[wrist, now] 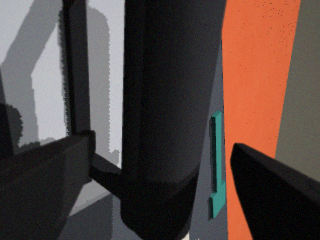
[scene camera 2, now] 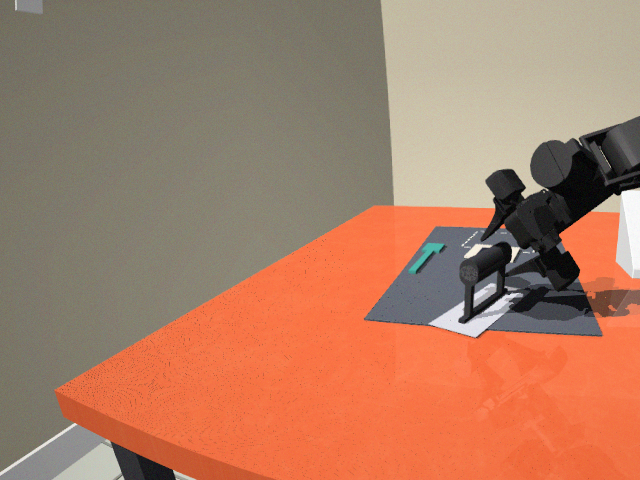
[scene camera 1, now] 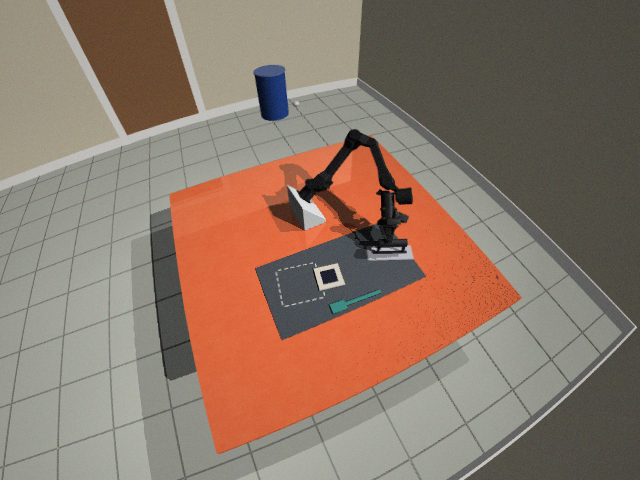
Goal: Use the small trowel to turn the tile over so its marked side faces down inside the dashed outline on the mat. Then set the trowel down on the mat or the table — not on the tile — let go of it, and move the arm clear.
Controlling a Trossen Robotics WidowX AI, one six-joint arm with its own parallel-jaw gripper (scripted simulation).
My gripper (scene camera 2: 493, 258) is open and holds nothing. Further things: a teal flat tool (wrist: 217, 198) and a dark grey mat (scene camera 2: 436, 288).
My gripper also shows in the wrist view (wrist: 163, 146). The dark grey mat is seen too in scene camera 1 (scene camera 1: 298, 284).
